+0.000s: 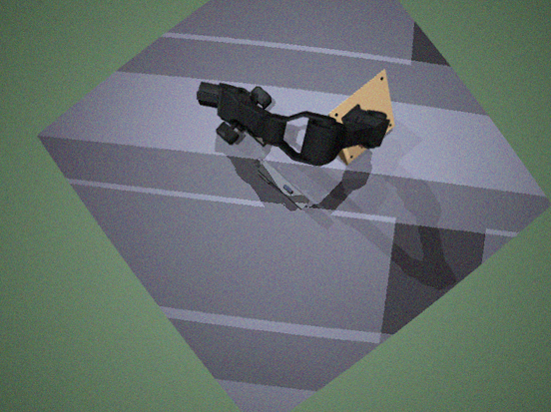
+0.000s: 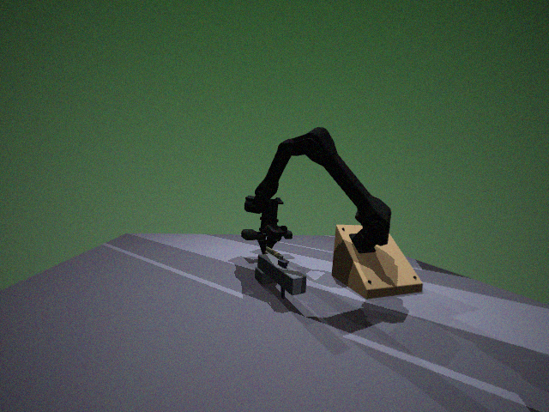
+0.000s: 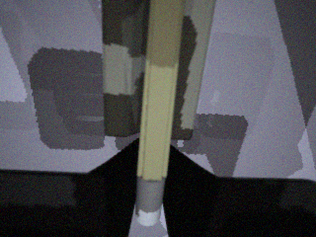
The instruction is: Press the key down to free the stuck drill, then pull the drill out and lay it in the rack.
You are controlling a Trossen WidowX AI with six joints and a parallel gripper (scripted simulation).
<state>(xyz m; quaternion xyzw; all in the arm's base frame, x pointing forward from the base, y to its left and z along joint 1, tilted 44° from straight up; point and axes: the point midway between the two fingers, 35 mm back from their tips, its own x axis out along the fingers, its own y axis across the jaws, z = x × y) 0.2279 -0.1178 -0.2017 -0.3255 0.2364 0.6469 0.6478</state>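
Now: gripper tip 4 cm to the right of the drill and 3 cm below it. The rest, counted from my gripper tip: dark key: 25 cm to the left, 4 cm ahead, 4 cm above; grey-olive block: 5 cm to the left, 1 cm behind, 1 cm above; dark block: 23 cm to the left, 5 cm ahead, 3 cm above.
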